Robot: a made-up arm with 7 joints.
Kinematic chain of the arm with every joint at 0, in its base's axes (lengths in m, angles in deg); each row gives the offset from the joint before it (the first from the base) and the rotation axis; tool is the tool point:
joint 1: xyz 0 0 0.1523 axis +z
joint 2: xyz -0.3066 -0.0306 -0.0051 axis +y
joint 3: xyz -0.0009 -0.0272 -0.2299 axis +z
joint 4: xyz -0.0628 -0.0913 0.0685 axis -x
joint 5: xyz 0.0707 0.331 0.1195 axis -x
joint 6: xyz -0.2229 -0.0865 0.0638 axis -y
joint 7: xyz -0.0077 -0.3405 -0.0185 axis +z
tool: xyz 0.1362 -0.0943 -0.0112
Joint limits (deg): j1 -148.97..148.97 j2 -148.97..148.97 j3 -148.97..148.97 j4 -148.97..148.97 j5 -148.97..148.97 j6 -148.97..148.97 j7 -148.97..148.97
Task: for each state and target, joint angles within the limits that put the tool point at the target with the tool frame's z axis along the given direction. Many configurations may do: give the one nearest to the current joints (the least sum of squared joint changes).
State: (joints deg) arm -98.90 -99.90 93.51 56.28 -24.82 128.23 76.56
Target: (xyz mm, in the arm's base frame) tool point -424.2 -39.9 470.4 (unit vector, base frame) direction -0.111 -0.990 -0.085
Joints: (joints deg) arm -69.29 -126.12 83.77 27.59 -66.55 148.97 33.29
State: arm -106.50 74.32 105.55 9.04 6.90 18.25 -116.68
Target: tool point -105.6 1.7 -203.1 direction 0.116 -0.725 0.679
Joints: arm -92.06 57.29 134.00 -5.01 6.92 -13.22 -106.86
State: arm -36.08 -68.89 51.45 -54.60 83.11 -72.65 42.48
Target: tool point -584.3 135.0 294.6 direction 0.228 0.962 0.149
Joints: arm -40.85 -78.63 63.77 -27.50 62.75 -54.23 57.93
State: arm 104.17 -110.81 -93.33 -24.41 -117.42 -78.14 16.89
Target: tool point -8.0 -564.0 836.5 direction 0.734 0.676 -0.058
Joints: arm 87.52 -135.66 -100.52 -7.43 -130.50 -52.40 -2.14
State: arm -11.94 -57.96 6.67 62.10 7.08 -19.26 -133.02
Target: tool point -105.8 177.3 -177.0 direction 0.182 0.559 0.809
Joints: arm -15.58 -95.23 -4.48 105.14 -6.48 -49.02 -148.97
